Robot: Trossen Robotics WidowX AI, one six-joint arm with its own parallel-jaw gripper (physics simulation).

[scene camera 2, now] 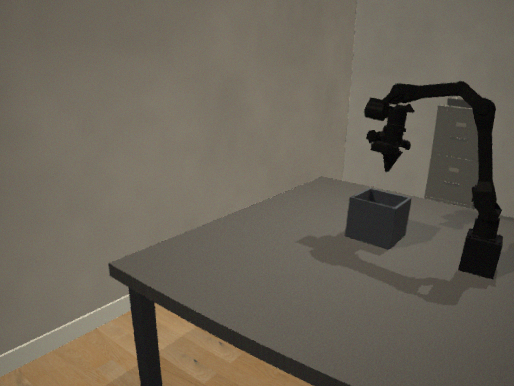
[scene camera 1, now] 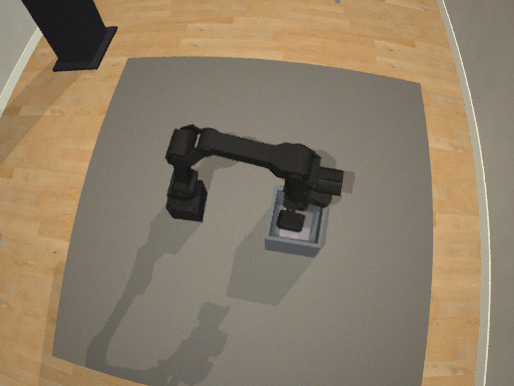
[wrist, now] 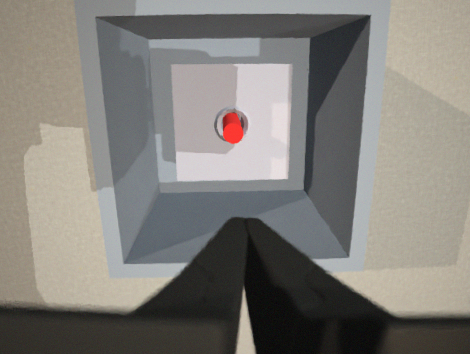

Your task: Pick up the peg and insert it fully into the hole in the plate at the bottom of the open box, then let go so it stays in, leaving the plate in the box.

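Frame: origin at the arm's base, x right, y down, z ahead, level; centimetres.
Where they show: gripper, fingertip midpoint: [scene camera 2: 386, 171] [scene camera 1: 297, 205] [wrist: 243, 231]; arm's base, origin of the base link: [scene camera 2: 484, 236] [scene camera 1: 184, 193].
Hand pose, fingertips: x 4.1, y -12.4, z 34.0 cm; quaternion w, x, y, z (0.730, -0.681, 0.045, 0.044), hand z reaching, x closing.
Note:
Things, the pixels of their top centre, and the offset from my fingertips. Level surfaces: height alone.
- red peg, middle of its top: [wrist: 233, 133] dy +14.0, dx +0.1, dz +0.6 cm
- white plate, middle of its top: [wrist: 232, 125] [scene camera 1: 296, 224] dy +16.7, dx +0.2, dz +0.8 cm
- open grey-blue box, middle of its top: [wrist: 236, 150] [scene camera 1: 297, 216] [scene camera 2: 381, 197] dy +9.0, dx +0.2, dz +0.5 cm
- grey table, its level: dy +22.8 cm
The red peg [wrist: 233, 129] stands in the round hole near the middle of the white plate [wrist: 265, 90], with its upper part showing above the plate. How deep it sits cannot be told. The plate lies on the bottom of the open grey-blue box [scene camera 1: 291, 247] [scene camera 2: 372, 222] [wrist: 377, 125]. My gripper [scene camera 2: 387, 170] [wrist: 243, 231] is shut with its fingertips together and nothing between them. It hangs above the box, apart from the peg. In scene camera 1 the arm hides the fingertips and the peg; in scene camera 2 the box walls hide the peg and the plate.
The box stands on the grey table [scene camera 1: 360, 300] [scene camera 2: 250, 280], its four walls upright around the plate. The arm's base [scene camera 1: 186, 207] [scene camera 2: 481, 254] stands on the table to one side of the box. A filing cabinet [scene camera 2: 450, 155] stands behind the table.

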